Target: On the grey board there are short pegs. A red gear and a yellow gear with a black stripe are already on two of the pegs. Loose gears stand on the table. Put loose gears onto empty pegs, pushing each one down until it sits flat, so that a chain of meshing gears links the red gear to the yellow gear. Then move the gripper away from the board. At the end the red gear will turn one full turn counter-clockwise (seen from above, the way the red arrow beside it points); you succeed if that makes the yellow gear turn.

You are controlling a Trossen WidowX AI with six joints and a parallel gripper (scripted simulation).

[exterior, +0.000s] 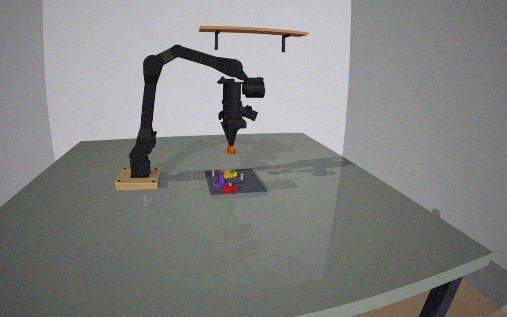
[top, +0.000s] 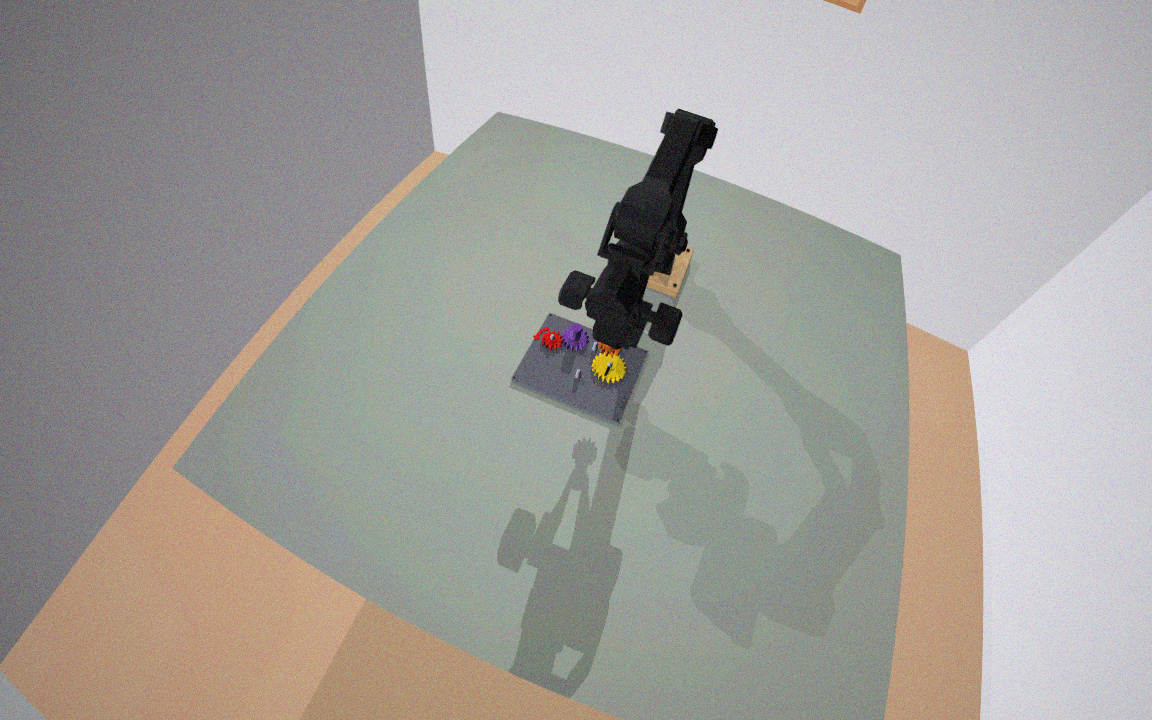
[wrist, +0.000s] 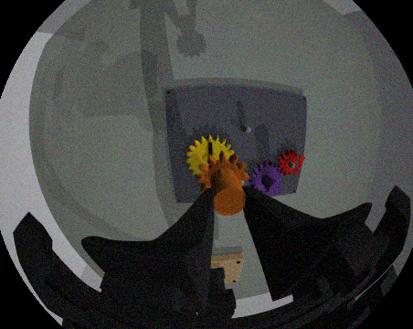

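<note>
The purple gear lies 90 mm below my gripper tip, 70 mm to the right of it and 50 mm behind it. From my gripper tip the other things lie so: yellow gear: 100 mm below, 10 mm to the left, 10 mm behind; red gear: 110 mm to the right, 100 mm below, 30 mm behind; orange gear: 10 mm below.
</note>
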